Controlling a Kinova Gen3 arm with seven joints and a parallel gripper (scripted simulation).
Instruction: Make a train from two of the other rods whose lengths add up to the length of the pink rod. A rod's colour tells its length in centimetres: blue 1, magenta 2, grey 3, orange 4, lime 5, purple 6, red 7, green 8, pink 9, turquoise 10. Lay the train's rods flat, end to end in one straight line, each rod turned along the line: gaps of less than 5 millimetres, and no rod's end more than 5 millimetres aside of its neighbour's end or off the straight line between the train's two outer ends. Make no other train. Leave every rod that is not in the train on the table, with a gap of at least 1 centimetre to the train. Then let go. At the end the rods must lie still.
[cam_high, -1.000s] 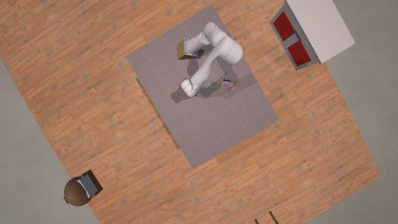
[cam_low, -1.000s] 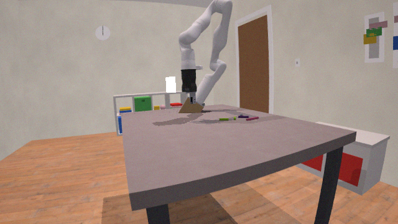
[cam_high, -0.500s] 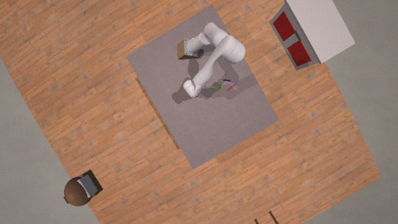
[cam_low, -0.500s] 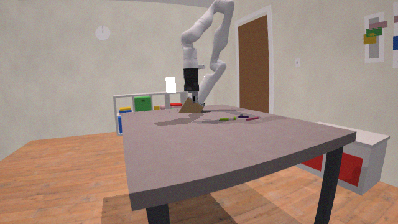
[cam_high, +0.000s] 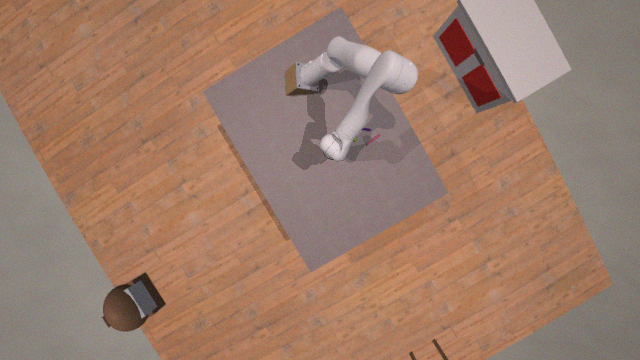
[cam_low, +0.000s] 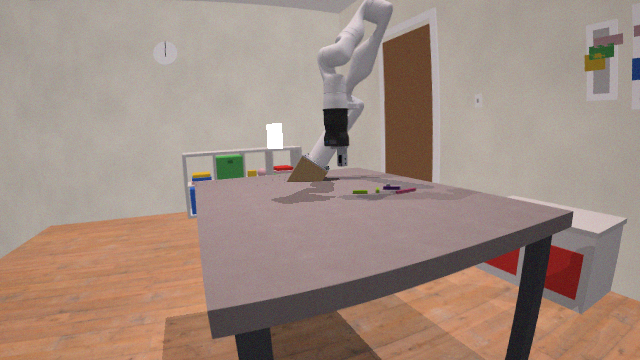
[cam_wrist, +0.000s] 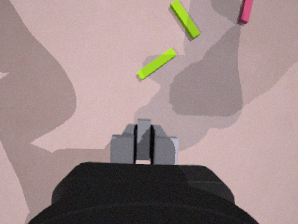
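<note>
The purple rod is 60 mm behind my hand, 200 mm to the left of it and 110 mm below it. The rest, counted from my hand: dark grey rod 10 mm below; then pink rod 10 mm ahead, 220 mm to the left, 110 mm below.
</note>
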